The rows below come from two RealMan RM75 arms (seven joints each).
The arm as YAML. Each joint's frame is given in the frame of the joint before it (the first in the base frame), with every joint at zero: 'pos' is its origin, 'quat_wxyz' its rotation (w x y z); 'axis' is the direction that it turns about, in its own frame. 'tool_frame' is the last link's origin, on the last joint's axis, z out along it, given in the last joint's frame.
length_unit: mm
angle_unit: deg
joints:
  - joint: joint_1
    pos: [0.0, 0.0, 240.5]
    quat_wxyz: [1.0, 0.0, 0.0, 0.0]
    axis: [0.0, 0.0, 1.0]
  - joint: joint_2
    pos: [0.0, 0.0, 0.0]
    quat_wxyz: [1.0, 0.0, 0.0, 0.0]
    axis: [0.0, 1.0, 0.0]
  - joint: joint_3
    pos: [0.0, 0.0, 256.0]
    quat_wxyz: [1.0, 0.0, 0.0, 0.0]
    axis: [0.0, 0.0, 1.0]
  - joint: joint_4
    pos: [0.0, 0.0, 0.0]
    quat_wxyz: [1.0, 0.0, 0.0, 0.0]
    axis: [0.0, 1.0, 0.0]
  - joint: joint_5
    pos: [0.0, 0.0, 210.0]
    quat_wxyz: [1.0, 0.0, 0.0, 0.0]
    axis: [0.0, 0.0, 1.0]
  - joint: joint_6
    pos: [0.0, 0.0, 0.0]
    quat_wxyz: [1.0, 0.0, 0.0, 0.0]
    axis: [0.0, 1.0, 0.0]
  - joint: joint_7
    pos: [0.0, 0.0, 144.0]
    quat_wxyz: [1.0, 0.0, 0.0, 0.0]
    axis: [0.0, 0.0, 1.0]
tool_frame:
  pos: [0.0, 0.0, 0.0]
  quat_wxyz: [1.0, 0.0, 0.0, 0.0]
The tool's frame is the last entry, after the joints.
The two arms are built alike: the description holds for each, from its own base.
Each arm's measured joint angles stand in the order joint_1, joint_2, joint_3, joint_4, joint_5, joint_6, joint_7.
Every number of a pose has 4 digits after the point.
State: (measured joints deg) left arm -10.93 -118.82 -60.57 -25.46 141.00 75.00 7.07; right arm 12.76 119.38 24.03 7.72 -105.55 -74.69 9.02
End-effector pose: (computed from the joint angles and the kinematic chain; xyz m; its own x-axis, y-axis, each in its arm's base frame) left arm -0.3191 0.2863 0.0109 0.7615 -0.2577 0.5947 0.6176 0.0104 -0.7864; right arm 0.3843 0.2416 -0.0116 0.6852 -0.0325 -0.7276 -0.7276 0.0144 -0.6858
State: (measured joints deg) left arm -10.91 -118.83 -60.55 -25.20 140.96 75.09 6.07; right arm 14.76 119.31 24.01 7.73 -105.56 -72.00 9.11
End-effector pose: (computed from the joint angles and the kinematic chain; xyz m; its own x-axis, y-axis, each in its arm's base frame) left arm -0.3202 0.2856 0.0109 0.7527 -0.2554 0.6068 0.6292 0.0076 -0.7772; right arm 0.3812 0.2548 -0.0153 0.6848 -0.0547 -0.7266 -0.7279 -0.0039 -0.6857
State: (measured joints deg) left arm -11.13 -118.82 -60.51 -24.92 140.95 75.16 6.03; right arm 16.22 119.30 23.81 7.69 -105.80 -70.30 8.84
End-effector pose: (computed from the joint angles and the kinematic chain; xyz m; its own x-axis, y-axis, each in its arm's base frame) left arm -0.3202 0.2862 0.0108 0.7537 -0.2556 0.6055 0.6275 0.0058 -0.7786; right arm 0.3776 0.2641 -0.0186 0.6911 -0.0680 -0.7195 -0.7221 -0.0250 -0.6913
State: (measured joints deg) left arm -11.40 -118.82 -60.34 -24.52 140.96 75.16 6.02; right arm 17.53 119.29 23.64 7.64 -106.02 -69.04 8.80
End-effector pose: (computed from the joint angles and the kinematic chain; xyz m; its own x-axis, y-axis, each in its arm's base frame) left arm -0.3202 0.2868 0.0101 0.7561 -0.2534 0.6034 0.6241 0.0014 -0.7814; right arm 0.3737 0.2723 -0.0211 0.6950 -0.0752 -0.7151 -0.7187 -0.0443 -0.6939
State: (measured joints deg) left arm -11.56 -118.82 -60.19 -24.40 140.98 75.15 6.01; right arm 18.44 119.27 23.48 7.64 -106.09 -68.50 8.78
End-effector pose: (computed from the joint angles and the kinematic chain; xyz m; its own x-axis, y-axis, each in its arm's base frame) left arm -0.3197 0.2874 0.0095 0.7564 -0.2534 0.6030 0.6228 -0.0028 -0.7824; right arm 0.3702 0.2780 -0.0222 0.6975 -0.0742 -0.7127 -0.7165 -0.0580 -0.6952
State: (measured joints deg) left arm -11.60 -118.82 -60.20 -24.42 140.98 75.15 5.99; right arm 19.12 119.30 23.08 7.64 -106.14 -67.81 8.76
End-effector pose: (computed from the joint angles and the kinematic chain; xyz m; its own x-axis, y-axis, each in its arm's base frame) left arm -0.3194 0.2877 0.0096 0.7559 -0.2542 0.6034 0.6232 -0.0032 -0.7821; right arm 0.3676 0.2820 -0.0245 0.7001 -0.0797 -0.7096 -0.7140 -0.0720 -0.6964
